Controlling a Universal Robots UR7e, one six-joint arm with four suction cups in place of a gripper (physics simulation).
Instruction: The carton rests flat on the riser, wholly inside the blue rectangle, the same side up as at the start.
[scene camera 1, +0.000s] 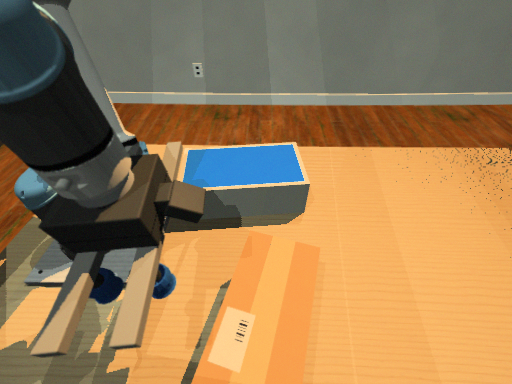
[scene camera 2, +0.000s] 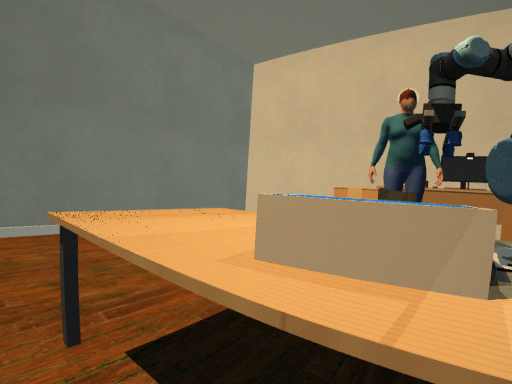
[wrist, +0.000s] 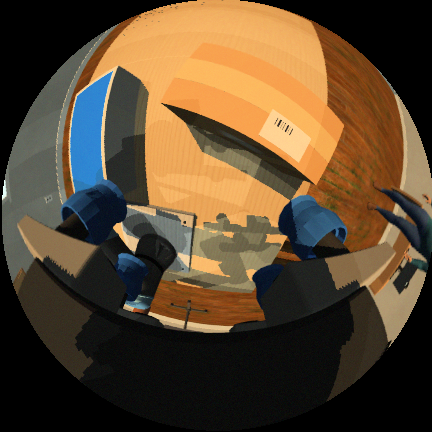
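Pixels of known places: hand, its tool point: (scene camera 2: 437, 149) (wrist: 199, 249); arm's base, origin of its link: (wrist: 156, 249).
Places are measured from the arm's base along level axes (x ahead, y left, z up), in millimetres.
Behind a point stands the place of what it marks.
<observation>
The orange carton (scene camera 1: 280, 300) @(x 466, y -253, z 130 mm) (wrist: 250, 95) @(x 436, y -240, z 130 mm) lies on the wooden table, its paler tape stripe and white barcode label facing up. It is apart from the grey riser (scene camera 1: 280, 200) @(x 511, y 60, z 42 mm) (scene camera 2: 370, 240) @(x 385, y 257, z 44 mm) (wrist: 125, 115) @(x 448, y 59, z 25 mm). In scene camera 1, its near end is cut off. I cannot tell it apart clearly in scene camera 2. The blue rectangle (scene camera 1: 245, 165) @(x 415, y 152, z 102 mm) (wrist: 90, 130) @(x 412, y 115, z 102 mm) covers most of the riser's top inside a pale border, with no carton on it. My gripper (scene camera 1: 135, 284) (scene camera 2: 440, 140) @(x 266, y -200, z 253 mm) (wrist: 202, 245) @(x 266, y -200, z 253 mm) is open, its blue cups holding nothing. It hangs above the table, left of the carton in scene camera 1.
The arm's grey base plate (scene camera 1: 47, 265) @(x -85, y -80, z -3 mm) (wrist: 175, 235) @(x 81, y -84, z 2 mm) sits at the left of the table (scene camera 1: 400, 275) @(x 784, y -152, z -19 mm) (scene camera 2: 175, 235) @(x 842, y 221, z -19 mm) in scene camera 1. A person (scene camera 2: 405, 140) in a green top stands beyond the table. A desk with a monitor (scene camera 2: 465, 170) is behind.
</observation>
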